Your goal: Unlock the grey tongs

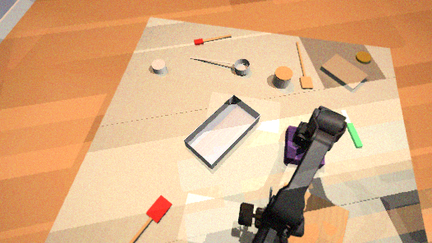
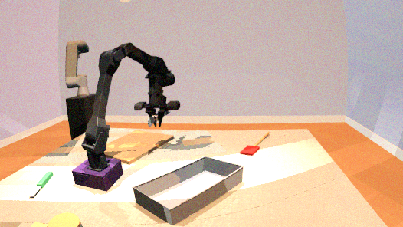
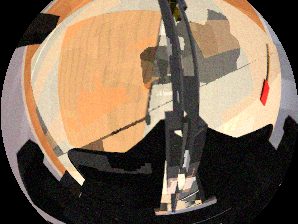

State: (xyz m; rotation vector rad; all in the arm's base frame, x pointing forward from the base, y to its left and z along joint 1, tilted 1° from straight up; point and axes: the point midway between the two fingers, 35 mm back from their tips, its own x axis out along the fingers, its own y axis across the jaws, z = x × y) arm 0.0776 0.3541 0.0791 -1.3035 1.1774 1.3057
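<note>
Right now my gripper tip is 150 mm past the wooden board, 10 mm to the right of it and 100 mm above it. The rest, counted from my gripper tip: green-handled tool 270 mm behind, 520 mm to the right, 100 mm below; roasting tin 240 mm ahead, 320 mm to the right, 80 mm below; red spatula 390 mm ahead, 120 mm to the left, 100 mm below.
</note>
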